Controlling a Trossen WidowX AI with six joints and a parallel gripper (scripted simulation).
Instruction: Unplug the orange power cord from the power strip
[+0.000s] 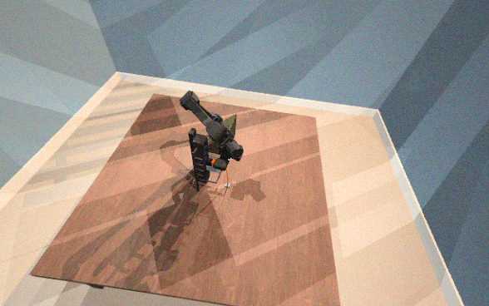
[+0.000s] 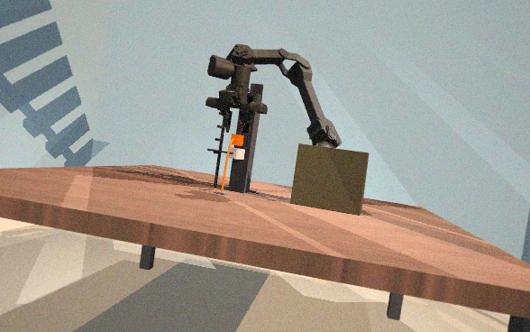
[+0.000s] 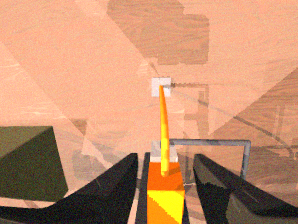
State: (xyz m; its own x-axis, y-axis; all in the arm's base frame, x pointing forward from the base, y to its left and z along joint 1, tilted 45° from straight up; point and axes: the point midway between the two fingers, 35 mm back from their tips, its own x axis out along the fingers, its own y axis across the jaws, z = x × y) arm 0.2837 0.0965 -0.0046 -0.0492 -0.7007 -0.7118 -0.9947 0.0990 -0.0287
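The orange plug lies 7 cm to the right of my gripper tip and 1 cm below it.
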